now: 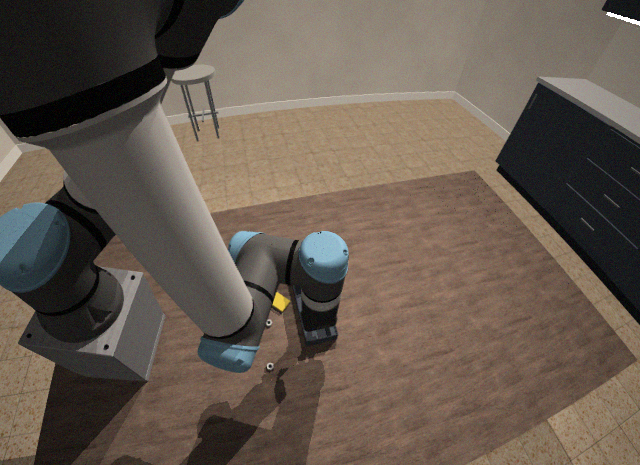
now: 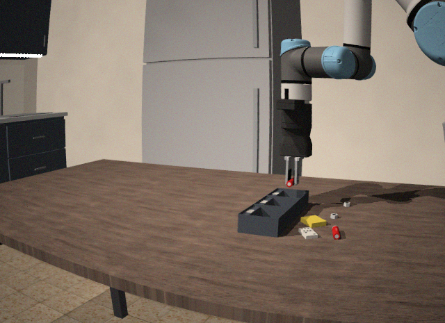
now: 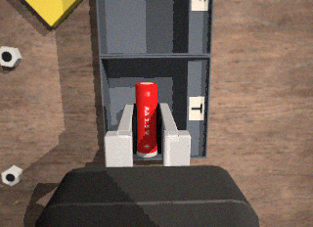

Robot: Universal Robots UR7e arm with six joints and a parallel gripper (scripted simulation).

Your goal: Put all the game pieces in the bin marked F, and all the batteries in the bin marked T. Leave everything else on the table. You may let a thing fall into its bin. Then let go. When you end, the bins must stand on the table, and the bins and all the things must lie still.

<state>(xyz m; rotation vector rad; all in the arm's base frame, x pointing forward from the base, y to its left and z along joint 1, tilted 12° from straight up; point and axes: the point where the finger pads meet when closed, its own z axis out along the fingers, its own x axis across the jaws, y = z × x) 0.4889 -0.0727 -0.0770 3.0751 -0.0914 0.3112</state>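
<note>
My gripper is now 80 mm past the white domino, 180 mm to the right of it and 70 mm above it. From my hand the other things lie so: dark three-compartment bin: 10 mm ahead, 80 mm to the left, 60 mm below; battery: 10 mm below; yellow block: 80 mm behind, 100 mm to the left, 70 mm below.
</note>
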